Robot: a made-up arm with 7 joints. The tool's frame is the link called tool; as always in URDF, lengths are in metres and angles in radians. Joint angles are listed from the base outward. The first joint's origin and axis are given. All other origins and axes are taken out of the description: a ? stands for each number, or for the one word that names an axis. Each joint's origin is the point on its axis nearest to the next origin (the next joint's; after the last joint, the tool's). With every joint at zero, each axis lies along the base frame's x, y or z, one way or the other. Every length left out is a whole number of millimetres.
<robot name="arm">
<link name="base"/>
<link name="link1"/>
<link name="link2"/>
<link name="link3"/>
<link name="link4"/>
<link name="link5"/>
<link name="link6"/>
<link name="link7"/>
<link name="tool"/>
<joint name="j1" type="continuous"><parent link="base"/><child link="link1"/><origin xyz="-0.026 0.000 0.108" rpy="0.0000 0.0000 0.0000"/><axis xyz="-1 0 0"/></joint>
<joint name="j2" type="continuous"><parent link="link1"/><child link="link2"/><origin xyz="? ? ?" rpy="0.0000 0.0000 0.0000"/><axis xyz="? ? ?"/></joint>
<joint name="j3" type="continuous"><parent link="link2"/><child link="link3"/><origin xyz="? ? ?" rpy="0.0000 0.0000 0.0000"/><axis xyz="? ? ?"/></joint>
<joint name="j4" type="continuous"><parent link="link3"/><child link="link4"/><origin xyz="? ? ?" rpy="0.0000 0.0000 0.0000"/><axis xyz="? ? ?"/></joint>
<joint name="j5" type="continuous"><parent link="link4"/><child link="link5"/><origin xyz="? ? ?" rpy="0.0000 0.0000 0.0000"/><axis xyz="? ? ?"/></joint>
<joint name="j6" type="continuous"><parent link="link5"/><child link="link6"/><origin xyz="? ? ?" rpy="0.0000 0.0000 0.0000"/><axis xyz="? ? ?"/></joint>
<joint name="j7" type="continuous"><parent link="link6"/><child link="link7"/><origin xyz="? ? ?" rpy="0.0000 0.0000 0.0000"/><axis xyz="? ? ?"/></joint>
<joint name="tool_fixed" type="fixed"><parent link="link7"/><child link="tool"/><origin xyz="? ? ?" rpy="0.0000 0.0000 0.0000"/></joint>
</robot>
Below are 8 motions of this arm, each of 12 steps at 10 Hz.
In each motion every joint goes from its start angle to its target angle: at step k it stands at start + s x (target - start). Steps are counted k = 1, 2, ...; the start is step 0. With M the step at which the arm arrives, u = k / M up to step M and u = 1 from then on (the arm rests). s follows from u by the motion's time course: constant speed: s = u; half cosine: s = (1 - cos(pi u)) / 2; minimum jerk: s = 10 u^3 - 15 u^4 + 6 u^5.
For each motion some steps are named. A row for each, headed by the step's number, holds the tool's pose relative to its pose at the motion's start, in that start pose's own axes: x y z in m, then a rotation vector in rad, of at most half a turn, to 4 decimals.
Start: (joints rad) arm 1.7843 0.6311 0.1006 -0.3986 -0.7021 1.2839 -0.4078
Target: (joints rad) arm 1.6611 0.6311 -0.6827 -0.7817 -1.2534 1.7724 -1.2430
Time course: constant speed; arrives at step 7
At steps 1, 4, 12:
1: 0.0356 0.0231 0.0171 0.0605 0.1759 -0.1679
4: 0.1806 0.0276 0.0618 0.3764 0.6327 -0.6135
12: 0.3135 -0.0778 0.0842 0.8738 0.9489 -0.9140

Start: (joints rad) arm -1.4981 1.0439 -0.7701 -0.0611 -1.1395 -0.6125 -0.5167
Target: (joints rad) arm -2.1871 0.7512 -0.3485 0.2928 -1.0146 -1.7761 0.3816
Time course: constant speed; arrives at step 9
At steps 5, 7, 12:
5: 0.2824 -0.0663 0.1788 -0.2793 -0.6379 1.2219
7: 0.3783 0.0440 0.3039 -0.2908 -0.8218 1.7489
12: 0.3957 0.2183 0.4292 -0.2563 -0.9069 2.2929

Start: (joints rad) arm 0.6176 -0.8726 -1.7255 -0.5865 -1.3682 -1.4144 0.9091
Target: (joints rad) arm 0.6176 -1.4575 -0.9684 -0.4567 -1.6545 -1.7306 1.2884
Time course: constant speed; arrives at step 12
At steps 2, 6, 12:
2: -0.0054 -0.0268 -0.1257 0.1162 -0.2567 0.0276
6: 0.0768 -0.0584 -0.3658 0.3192 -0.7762 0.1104
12: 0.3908 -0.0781 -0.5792 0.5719 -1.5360 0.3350

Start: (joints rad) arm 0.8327 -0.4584 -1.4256 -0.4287 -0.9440 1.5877 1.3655
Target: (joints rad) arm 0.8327 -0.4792 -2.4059 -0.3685 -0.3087 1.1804 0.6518
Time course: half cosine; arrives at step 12
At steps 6, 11, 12:
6: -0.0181 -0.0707 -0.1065 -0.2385 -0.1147 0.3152
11: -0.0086 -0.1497 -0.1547 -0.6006 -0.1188 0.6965
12: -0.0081 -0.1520 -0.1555 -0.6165 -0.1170 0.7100

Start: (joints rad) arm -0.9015 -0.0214 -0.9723 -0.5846 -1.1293 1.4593 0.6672
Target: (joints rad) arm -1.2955 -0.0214 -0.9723 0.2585 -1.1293 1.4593 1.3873
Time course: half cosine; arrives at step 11
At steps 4, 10, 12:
4: 0.0018 -0.0097 -0.0230 -0.1426 -0.1158 0.3033
10: 0.0217 -0.0611 -0.0651 -0.1552 -0.2920 1.1010
12: 0.0225 -0.0627 -0.0661 -0.1483 -0.2941 1.1247

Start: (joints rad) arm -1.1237 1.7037 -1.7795 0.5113 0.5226 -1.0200 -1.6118
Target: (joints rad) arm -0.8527 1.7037 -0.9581 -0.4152 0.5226 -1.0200 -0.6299
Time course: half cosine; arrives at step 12
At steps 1, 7, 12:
1: -0.0058 0.0050 -0.0104 0.0173 -0.0125 -0.0015
7: -0.1412 0.3204 -0.3086 0.6216 -0.5423 -0.2315
12: -0.1293 0.5807 -0.3662 0.9410 -0.9047 -0.5274

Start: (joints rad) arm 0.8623 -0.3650 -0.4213 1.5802 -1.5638 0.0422 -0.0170
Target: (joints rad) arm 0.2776 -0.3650 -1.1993 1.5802 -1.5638 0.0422 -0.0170
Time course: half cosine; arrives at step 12
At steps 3, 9, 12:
3: 0.0173 -0.0576 -0.0371 0.1408 0.0424 0.0751
9: 0.1207 -0.1983 -0.3253 0.8058 0.3601 0.3736
12: 0.1310 -0.1958 -0.3978 0.9377 0.4487 0.4192

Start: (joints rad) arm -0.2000 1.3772 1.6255 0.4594 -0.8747 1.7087 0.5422
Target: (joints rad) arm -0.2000 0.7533 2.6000 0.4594 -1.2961 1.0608 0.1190
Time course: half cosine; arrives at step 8
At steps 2, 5, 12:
2: -0.0148 -0.0515 0.0353 0.1292 -0.0167 0.1233
5: -0.0666 -0.2526 0.0703 0.3745 -0.1123 0.7888
12: -0.0646 -0.3395 0.0545 0.3076 -0.1643 1.2520

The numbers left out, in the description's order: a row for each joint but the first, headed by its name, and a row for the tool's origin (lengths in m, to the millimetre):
j2: xyz 0.000 0.058 0.306, axis 0 0 1
j3: xyz 0.103 0.202 0.000, axis 0 -1 0
j4: xyz 0.319 0.000 0.071, axis 0 0 1
j5: xyz 0.156 -0.025 0.000, axis -1 0 0
j6: xyz 0.000 -0.270 0.126, axis 0 0 -1
j7: xyz -0.142 -0.086 0.000, axis 0 -1 0
tool: xyz -0.188 0.000 0.003

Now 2 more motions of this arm.
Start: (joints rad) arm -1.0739 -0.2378 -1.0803 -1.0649 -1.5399 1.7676 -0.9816
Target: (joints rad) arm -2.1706 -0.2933 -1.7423 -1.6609 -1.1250 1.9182 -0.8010
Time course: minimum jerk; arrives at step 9
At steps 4, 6, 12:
4: -0.0381 0.0668 -0.0437 0.2210 -0.5392 -0.2662
6: -0.0172 0.1386 -0.1027 0.2259 -1.1585 -0.4398
12: 0.0147 0.1635 -0.1287 0.1339 -1.4902 -0.4684

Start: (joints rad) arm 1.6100 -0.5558 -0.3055 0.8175 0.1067 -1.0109 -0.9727
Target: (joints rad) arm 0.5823 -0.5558 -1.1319 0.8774 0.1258 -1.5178 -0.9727
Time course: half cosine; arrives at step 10
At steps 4, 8, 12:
4: 0.3462 -0.1698 -0.2430 -0.0915 -0.4244 0.4601
8: 1.0027 -0.0881 -0.1272 -0.4335 -1.1994 1.1135
12: 1.0769 -0.0320 -0.0521 -0.5120 -1.3408 1.2100

